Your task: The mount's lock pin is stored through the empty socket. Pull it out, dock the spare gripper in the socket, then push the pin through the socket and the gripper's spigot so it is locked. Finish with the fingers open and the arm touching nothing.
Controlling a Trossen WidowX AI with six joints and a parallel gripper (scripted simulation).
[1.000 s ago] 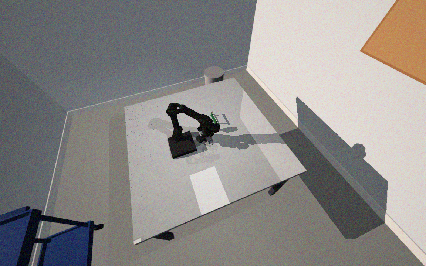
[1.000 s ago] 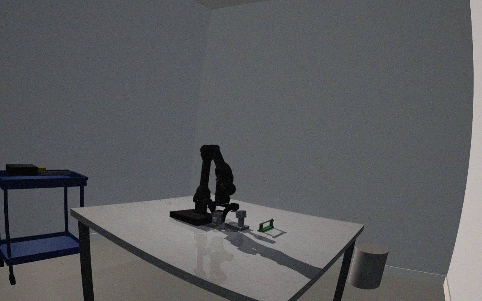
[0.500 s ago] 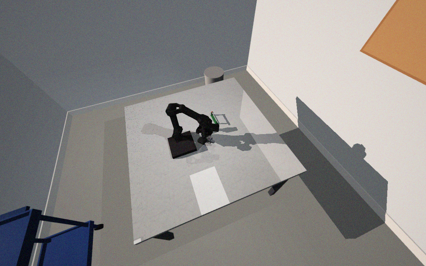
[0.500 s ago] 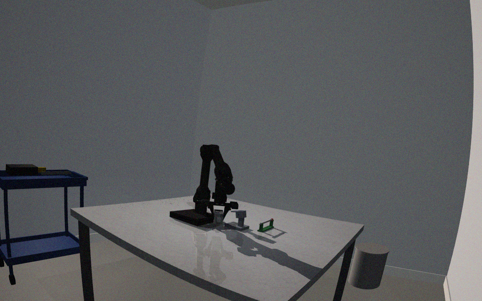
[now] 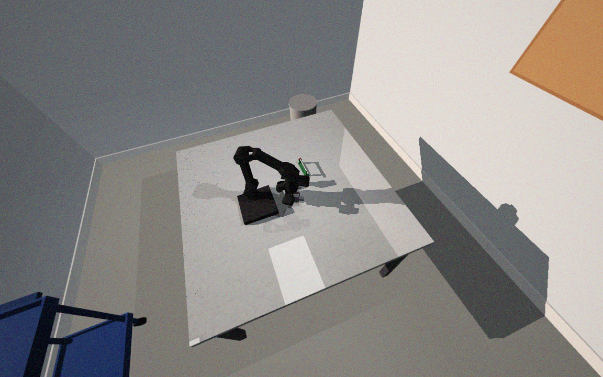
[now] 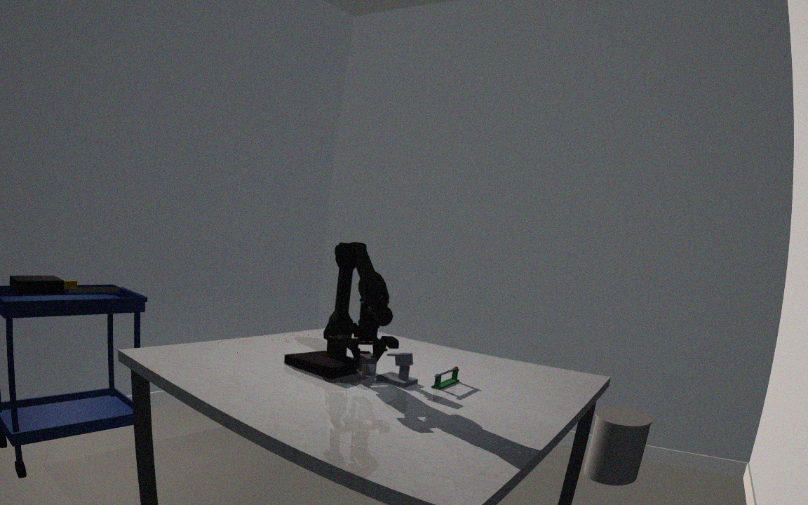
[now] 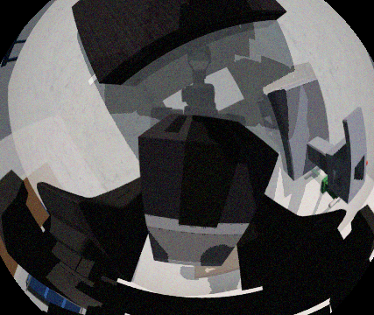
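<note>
My gripper tip is now 40 mm short of the mount, 130 mm to the right of it and 10 mm above it. The rest, counted from my gripper tip: spare gripper: 10 mm ahead, 10 mm to the right, 20 mm above; then green rack: 160 mm ahead, 240 mm to the left, 30 mm below.
</note>
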